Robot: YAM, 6 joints.
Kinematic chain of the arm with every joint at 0, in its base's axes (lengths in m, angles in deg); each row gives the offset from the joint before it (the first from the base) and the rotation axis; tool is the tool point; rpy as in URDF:
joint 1: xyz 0 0 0.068 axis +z
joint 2: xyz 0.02 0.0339 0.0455 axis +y
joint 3: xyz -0.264 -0.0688 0 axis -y
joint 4: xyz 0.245 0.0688 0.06 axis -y
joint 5: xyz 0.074 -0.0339 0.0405 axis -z
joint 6: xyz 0.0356 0 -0.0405 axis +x
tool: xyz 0 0 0 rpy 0 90 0
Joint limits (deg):
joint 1: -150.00..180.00
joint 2: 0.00..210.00
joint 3: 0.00..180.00
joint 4: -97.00..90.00
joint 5: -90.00..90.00
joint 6: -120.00..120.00
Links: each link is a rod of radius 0.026 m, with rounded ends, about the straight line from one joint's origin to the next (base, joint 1, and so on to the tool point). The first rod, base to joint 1, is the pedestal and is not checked.
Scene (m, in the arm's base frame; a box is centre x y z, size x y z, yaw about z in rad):
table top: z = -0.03
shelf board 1: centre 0.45 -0.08 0.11 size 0.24 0.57 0.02 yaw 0
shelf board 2: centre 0.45 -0.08 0.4 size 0.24 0.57 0.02 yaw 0
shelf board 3: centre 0.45 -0.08 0.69 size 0.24 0.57 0.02 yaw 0
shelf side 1: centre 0.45 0.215 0.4 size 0.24 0.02 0.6 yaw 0
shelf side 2: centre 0.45 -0.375 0.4 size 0.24 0.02 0.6 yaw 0
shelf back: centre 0.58 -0.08 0.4 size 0.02 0.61 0.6 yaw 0
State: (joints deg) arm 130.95 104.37 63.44 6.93 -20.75 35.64
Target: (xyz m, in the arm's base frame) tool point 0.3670 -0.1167 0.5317
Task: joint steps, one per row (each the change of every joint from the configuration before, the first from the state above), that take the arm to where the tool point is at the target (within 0.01 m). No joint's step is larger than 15 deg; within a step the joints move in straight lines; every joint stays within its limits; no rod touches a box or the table.
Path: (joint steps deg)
1: -9.72 -7.41 14.82 -0.01 -1.79 -5.76
2: -9.71 -7.41 14.81 -0.02 -1.79 -5.77
3: -9.72 -7.41 14.82 -0.01 -1.80 -5.76
4: -9.71 -7.41 14.81 -0.02 -1.79 -5.76
5: -9.72 -7.40 14.82 -0.01 -1.79 -5.77
6: -9.71 -7.41 14.82 -0.02 -1.79 -5.76
7: -9.72 -7.41 14.81 -0.01 -1.80 -5.76
8: -13.52 7.69 -9.67 2.01 4.54 6.72
9: -13.53 7.69 -9.67 2.01 4.54 6.73
10: -13.52 7.69 -9.67 2.01 4.54 6.72
11: -13.52 7.70 -9.66 2.01 4.54 6.72
12: -13.53 7.69 -9.67 2.01 4.54 6.73
13: -13.52 7.69 -9.67 2.01 4.54 6.72

